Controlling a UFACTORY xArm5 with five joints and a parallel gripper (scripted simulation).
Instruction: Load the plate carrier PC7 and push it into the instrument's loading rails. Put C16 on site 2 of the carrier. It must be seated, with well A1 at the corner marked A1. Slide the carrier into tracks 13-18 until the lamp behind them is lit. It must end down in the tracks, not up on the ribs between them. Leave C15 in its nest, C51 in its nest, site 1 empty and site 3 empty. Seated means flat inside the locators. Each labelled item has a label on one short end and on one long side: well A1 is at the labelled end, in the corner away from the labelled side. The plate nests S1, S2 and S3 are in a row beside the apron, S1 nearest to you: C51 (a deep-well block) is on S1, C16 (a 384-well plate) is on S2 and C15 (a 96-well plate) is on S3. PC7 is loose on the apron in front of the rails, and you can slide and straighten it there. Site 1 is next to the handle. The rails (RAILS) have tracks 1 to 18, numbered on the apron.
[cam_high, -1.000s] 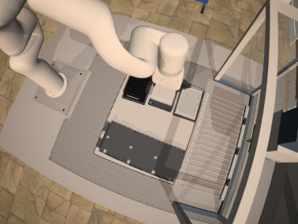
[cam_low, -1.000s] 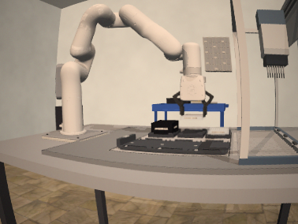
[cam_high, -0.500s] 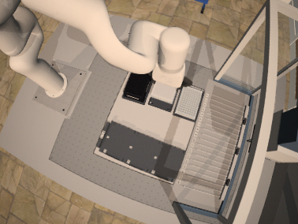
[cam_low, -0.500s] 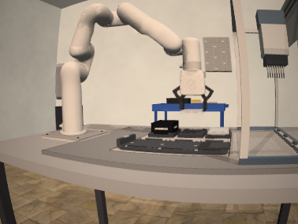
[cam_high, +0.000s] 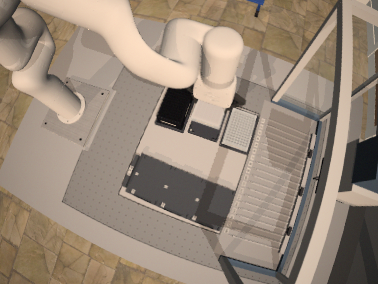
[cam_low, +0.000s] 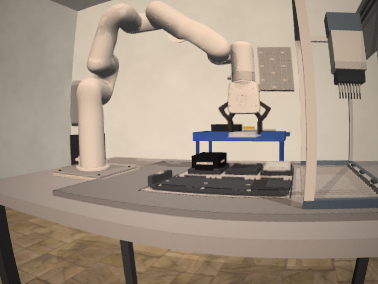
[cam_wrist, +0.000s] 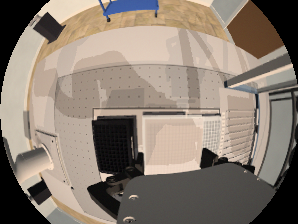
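Right now my hand is 260 mm to the left of the carrier PC7, 110 mm above it and 40 mm short of it. The rest, counted from my hand: instrument frame post (370 mm to the right, 260 mm ahead, 120 mm above); black deep-well block C51 (110 mm behind, 90 mm below, 30 mm to the right); plate nest S2 (120 mm below).
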